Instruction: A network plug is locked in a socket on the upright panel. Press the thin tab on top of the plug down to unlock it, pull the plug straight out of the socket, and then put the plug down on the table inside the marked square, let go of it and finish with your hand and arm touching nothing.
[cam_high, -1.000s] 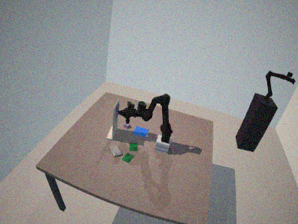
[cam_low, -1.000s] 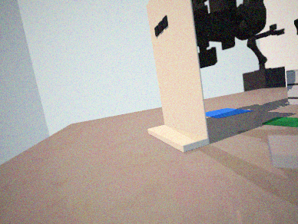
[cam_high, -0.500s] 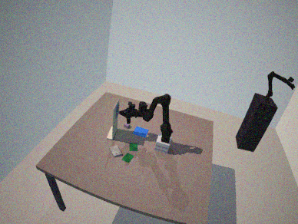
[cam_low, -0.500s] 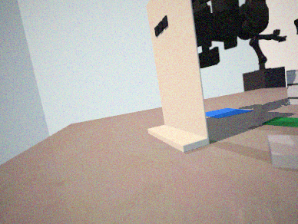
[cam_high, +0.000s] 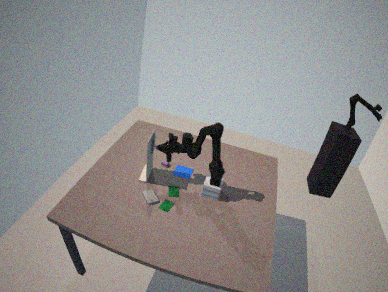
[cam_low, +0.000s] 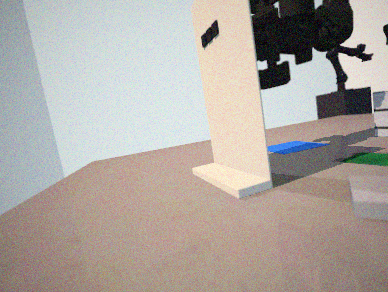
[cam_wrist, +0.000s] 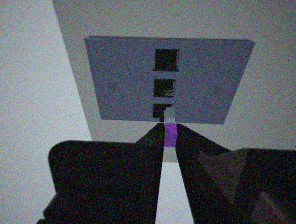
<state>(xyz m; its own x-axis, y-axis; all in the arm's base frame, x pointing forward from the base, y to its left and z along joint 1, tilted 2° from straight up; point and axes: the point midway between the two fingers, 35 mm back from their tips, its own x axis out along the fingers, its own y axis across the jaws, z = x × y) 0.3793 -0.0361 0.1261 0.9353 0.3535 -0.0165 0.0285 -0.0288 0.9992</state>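
Right now my gripper tip is 170 mm past the blue marked square, 120 mm to the left of it and 240 mm above it. From my gripper tip the other things lie so: network plug right at my gripper tip; cream panel 40 mm ahead, 10 mm to the right, 90 mm below; grey cube 30 mm behind, 150 mm to the right, 220 mm below.
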